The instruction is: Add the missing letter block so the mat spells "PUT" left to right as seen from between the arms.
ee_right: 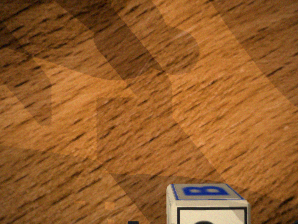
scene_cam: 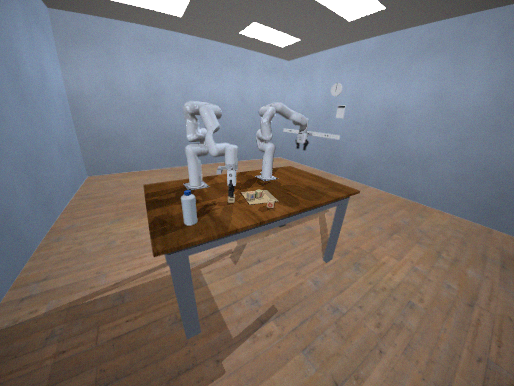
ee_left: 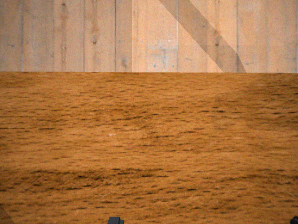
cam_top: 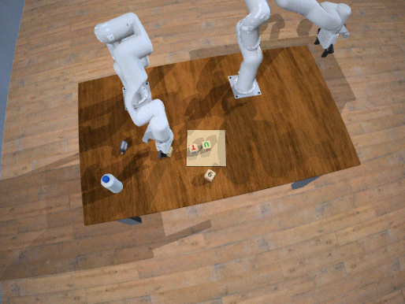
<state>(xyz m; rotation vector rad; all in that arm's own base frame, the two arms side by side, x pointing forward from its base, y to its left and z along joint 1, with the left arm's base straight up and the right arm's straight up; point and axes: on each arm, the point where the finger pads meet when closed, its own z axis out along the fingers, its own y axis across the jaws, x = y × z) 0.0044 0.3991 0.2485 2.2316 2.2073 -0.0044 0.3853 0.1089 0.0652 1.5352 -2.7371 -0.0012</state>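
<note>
The P block lies 40 mm below my right hand. From my right hand the other things lie so: pale mat: 200 mm to the left, 60 mm below; then U block: 200 mm to the left, 40 mm below; then T block: 130 mm to the left, 40 mm below, 10 mm ahead.
</note>
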